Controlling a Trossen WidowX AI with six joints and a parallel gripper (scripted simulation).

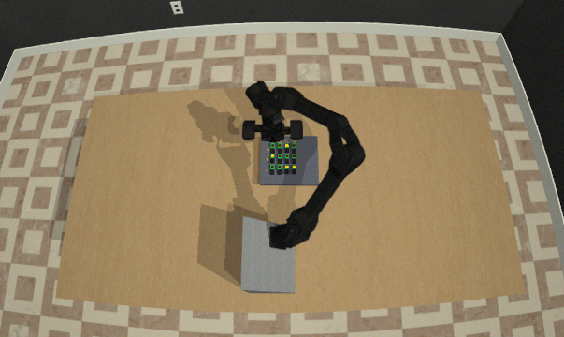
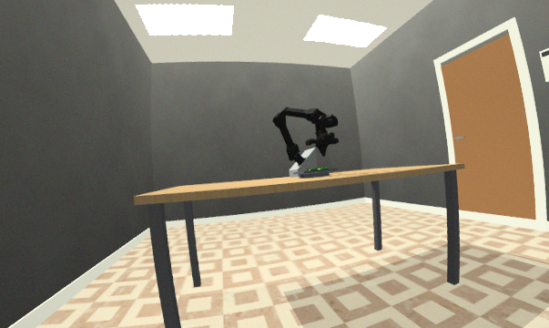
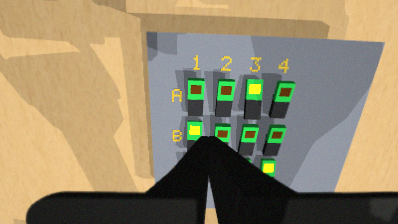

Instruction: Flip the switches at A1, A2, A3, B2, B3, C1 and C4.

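The switch A2 lies 10 cm below my hand, 2 cm to the right of it and 1 cm ahead of it. Also, from my hand: switch B1: 10 cm below, 3 cm behind, 1 cm to the left; then switch A1: 10 cm below, 1 cm to the left, 1 cm ahead; then switch B2: 10 cm below, 3 cm behind, 2 cm to the right.
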